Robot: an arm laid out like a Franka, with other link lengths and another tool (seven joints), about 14 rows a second.
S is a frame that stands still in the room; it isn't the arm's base.
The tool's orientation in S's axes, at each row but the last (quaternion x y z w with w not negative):
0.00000 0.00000 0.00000 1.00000
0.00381 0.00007 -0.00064 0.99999
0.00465 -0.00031 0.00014 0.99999
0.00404 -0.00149 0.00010 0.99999
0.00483 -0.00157 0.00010 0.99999
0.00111 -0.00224 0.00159 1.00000
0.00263 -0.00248 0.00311 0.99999
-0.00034 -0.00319 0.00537 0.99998
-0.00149 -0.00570 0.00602 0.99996
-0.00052 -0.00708 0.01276 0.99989
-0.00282 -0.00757 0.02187 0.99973
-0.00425 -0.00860 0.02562 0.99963
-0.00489 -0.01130 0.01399 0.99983
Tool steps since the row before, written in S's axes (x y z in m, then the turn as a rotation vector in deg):
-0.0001 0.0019 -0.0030 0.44 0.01 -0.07
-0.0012 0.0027 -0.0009 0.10 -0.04 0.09
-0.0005 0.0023 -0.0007 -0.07 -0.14 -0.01
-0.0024 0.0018 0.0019 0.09 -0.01 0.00
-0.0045 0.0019 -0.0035 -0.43 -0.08 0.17
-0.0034 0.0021 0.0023 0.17 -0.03 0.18
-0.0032 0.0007 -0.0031 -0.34 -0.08 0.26
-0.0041 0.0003 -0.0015 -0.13 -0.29 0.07
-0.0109 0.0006 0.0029 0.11 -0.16 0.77
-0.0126 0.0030 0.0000 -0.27 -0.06 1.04
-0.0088 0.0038 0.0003 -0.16 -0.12 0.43
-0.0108 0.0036 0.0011 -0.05 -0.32 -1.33
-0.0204 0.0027 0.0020 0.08 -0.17 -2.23
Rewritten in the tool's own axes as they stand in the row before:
-0.0001 0.0019 -0.0030 0.44 0.01 -0.07
-0.0012 0.0027 -0.0009 0.10 -0.04 0.09
-0.0005 0.0023 -0.0007 -0.07 -0.14 -0.01
-0.0024 0.0018 0.0019 0.09 -0.01 0.00
-0.0045 0.0019 -0.0035 -0.43 -0.08 0.17
-0.0034 0.0021 0.0023 0.17 -0.03 0.18
-0.0032 0.0007 -0.0031 -0.34 -0.08 0.26
-0.0041 0.0003 -0.0015 -0.13 -0.29 0.07
-0.0109 0.0007 0.0030 0.12 -0.16 0.77
-0.0125 0.0033 0.0002 -0.26 -0.05 1.04
-0.0086 0.0042 0.0005 -0.16 -0.12 0.43
-0.0106 0.0041 0.0013 -0.09 -0.31 -1.33
-0.0203 0.0032 0.0025 0.03 -0.15 -2.23

